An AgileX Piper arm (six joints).
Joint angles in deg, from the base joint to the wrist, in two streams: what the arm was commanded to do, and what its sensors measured. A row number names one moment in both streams.
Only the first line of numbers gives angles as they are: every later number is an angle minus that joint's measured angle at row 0.
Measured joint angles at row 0:
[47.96, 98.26, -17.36, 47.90, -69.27, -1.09]
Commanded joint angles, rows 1 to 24:
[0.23, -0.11, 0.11, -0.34, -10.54, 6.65]
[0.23, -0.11, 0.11, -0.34, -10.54, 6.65]
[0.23, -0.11, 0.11, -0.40, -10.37, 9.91]
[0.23, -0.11, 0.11, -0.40, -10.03, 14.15]
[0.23, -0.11, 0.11, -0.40, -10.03, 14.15]
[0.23, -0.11, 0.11, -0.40, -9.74, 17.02]
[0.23, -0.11, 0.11, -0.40, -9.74, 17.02]
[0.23, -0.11, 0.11, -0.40, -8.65, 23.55]
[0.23, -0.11, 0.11, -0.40, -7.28, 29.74]
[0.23, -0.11, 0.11, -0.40, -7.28, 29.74]
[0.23, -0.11, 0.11, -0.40, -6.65, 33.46]
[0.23, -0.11, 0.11, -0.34, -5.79, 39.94]
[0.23, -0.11, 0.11, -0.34, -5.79, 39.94]
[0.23, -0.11, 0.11, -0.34, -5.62, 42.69]
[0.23, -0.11, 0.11, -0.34, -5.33, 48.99]
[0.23, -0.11, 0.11, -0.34, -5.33, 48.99]
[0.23, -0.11, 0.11, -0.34, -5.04, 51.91]
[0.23, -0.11, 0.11, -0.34, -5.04, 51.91]
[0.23, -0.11, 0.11, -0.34, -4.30, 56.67]
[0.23, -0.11, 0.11, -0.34, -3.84, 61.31]
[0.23, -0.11, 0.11, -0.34, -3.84, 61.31]
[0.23, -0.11, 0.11, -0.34, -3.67, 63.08]
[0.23, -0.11, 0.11, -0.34, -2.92, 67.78]
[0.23, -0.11, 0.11, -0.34, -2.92, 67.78]
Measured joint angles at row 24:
[0.00, 0.00, 0.00, 0.00, 0.00, 61.02]
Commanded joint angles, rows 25 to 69:
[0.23, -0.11, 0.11, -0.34, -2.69, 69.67]
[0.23, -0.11, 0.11, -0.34, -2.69, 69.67]
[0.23, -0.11, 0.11, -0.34, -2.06, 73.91]
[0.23, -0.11, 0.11, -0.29, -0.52, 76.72]
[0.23, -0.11, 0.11, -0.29, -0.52, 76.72]
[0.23, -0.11, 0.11, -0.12, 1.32, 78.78]
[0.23, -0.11, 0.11, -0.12, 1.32, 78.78]
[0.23, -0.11, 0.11, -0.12, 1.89, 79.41]
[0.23, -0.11, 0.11, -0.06, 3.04, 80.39]
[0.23, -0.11, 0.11, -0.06, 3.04, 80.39]
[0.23, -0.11, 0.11, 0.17, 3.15, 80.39]
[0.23, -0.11, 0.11, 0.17, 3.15, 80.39]
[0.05, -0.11, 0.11, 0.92, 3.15, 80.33]
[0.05, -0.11, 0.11, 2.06, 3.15, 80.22]
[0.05, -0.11, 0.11, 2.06, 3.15, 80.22]
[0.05, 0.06, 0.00, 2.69, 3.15, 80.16]
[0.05, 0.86, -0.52, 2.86, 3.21, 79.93]
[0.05, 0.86, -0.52, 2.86, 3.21, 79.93]
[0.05, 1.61, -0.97, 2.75, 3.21, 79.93]
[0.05, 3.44, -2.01, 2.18, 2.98, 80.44]
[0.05, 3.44, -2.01, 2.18, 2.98, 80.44]
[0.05, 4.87, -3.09, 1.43, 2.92, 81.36]
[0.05, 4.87, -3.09, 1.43, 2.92, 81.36]
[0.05, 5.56, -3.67, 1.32, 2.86, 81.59]
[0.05, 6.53, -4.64, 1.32, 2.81, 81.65]
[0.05, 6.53, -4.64, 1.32, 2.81, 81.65]
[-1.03, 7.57, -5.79, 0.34, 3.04, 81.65]
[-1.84, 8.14, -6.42, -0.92, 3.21, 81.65]
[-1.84, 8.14, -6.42, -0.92, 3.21, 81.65]
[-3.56, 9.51, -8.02, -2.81, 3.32, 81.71]
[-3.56, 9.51, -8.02, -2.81, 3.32, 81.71]
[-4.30, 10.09, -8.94, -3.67, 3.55, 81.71]
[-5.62, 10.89, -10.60, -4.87, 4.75, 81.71]
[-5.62, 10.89, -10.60, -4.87, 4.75, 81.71]
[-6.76, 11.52, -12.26, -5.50, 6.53, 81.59]
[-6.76, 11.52, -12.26, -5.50, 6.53, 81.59]
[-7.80, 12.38, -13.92, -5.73, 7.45, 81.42]
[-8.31, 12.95, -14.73, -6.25, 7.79, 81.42]
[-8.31, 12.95, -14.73, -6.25, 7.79, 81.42]
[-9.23, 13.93, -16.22, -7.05, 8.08, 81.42]
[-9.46, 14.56, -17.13, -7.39, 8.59, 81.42]
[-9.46, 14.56, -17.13, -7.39, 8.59, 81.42]
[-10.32, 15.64, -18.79, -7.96, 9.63, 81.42]
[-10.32, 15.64, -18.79, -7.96, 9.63, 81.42]
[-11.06, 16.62, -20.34, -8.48, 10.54, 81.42]
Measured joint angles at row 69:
[-10.03, 15.59, -18.16, -7.05, 9.11, 81.76]
